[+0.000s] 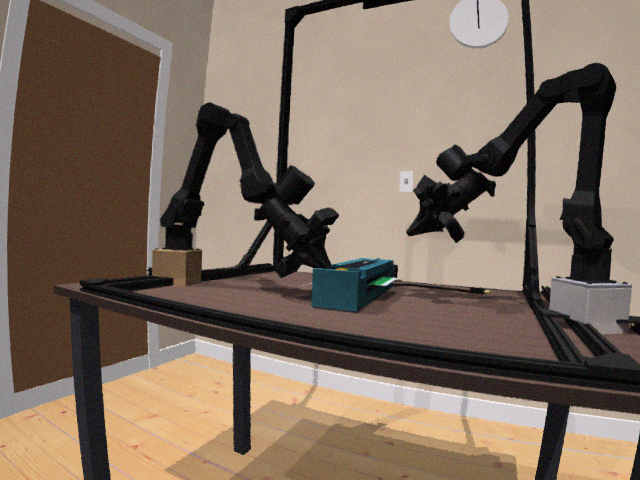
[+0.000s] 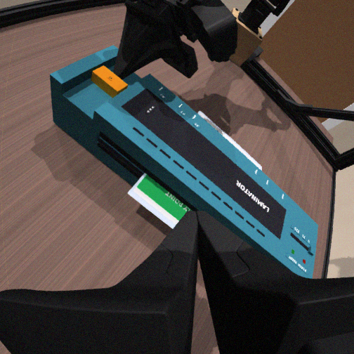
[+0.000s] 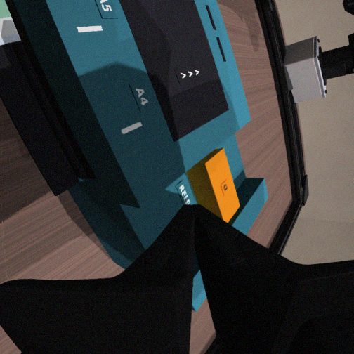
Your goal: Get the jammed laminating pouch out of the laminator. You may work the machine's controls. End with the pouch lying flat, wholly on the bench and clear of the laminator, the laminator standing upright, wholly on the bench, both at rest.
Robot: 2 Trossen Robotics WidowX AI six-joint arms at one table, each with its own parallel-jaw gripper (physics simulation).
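Frame: origin at the left arm's base, x back, y right, z up, level; millimetres.
Seen in the pictures: left gripper, fingertip midpoint: (image 1: 407, 234); right gripper, fingertip midpoint: (image 1: 331, 273); left arm's base, link origin: (image 1: 590, 280); right arm's base, link origin: (image 1: 177, 249).
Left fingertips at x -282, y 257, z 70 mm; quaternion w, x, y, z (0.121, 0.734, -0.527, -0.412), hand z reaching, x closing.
Pixels of each thing's top centre, then the offset from my left fingertips to it. "*": a spot on its surface instead. Level surfaces: height alone.
- teal laminator, surface spot: (image 1: 334, 290) * dx -174, dy -104, dz -115 mm
- white end, surface spot: (image 1: 383, 281) * dx -38, dy +50, dz -116 mm
- brown bench, surface height: dz -156 mm
- cable with a gold tip, surface spot: (image 1: 483, 291) * dx +264, dy +109, dz -147 mm
The teal laminator (image 1: 334, 290) (image 2: 210, 172) (image 3: 115, 100) stands upright on the bench. Its orange release lever (image 2: 110, 80) (image 3: 215, 185) stands up in a recess at one end. The pouch's green and white end (image 1: 383, 281) (image 2: 162, 200) sticks out of the slot on one long side; a white edge (image 2: 230, 140) shows along the opposite side. My right gripper (image 1: 328, 266) (image 2: 116, 75) (image 3: 191, 212) is shut and empty, its tips close beside the lever, near the RELEASE label; whether they touch is unclear. My left gripper (image 1: 408, 233) (image 2: 195, 219) is shut and empty, in the air above the bench at the pouch side.
The brown bench (image 1: 439, 325) has black frame rails (image 1: 310, 333) along its edges. A cable with a gold tip (image 1: 483, 291) lies behind the laminator. The arms stand on a tan block (image 1: 175, 266) and a grey block (image 1: 589, 302).
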